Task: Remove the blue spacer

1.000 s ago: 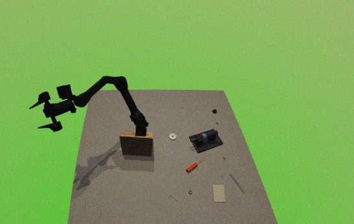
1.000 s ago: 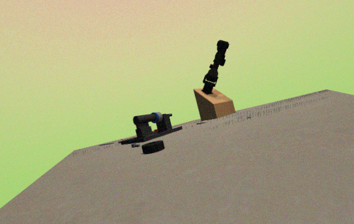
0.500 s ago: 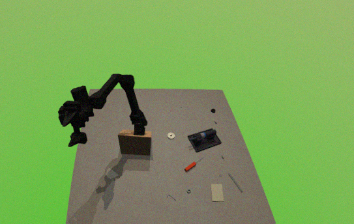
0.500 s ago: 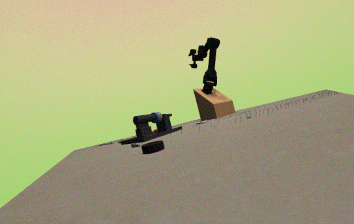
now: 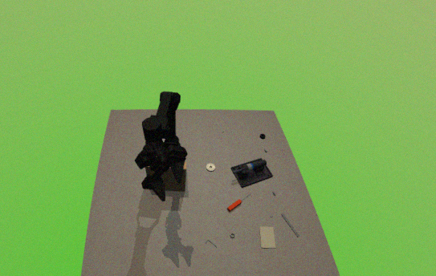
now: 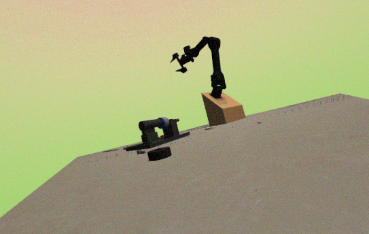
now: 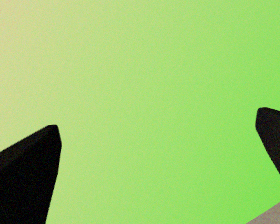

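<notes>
My gripper tip is now 51 cm above the dark shaft, 45 cm to the right of it and 40 cm short of it. The rest, counted from my gripper tip: black disc (79 cm to the left, 59 cm ahead, 58 cm below); then beige card (59 cm below, 49 cm ahead, 5 cm to the left); then red-handled screwdriver (59 cm below, 36 cm ahead, 27 cm to the left).
</notes>
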